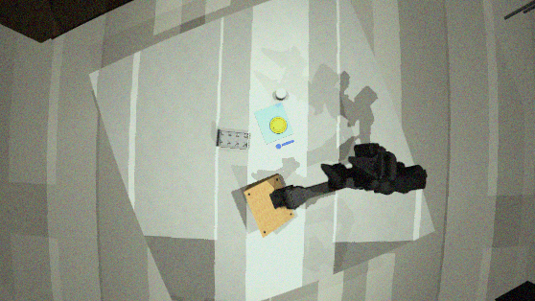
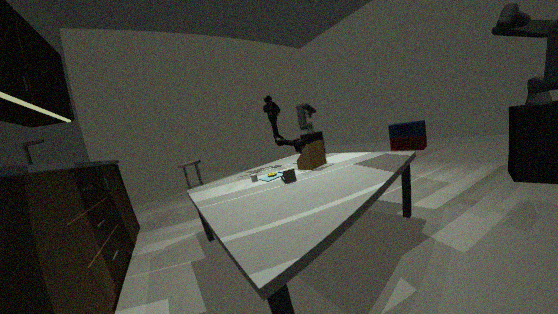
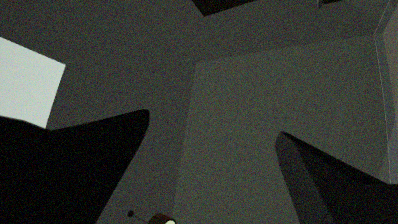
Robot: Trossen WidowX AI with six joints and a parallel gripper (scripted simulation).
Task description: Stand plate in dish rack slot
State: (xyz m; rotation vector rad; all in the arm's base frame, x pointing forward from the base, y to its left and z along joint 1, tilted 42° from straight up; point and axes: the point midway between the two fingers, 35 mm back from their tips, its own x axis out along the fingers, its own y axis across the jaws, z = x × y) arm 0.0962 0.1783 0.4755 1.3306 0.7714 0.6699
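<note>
Right now the yellow plate is 57 cm below my gripper tip, 16 cm ahead of it and 4 cm to the left of it. From my gripper tip the other things lie so: white cup 56 cm below, 28 cm ahead, 2 cm to the right; then dish rack 57 cm below, 25 cm to the left, 18 cm ahead; then blue mat 59 cm below, 18 cm ahead, 6 cm to the left.
</note>
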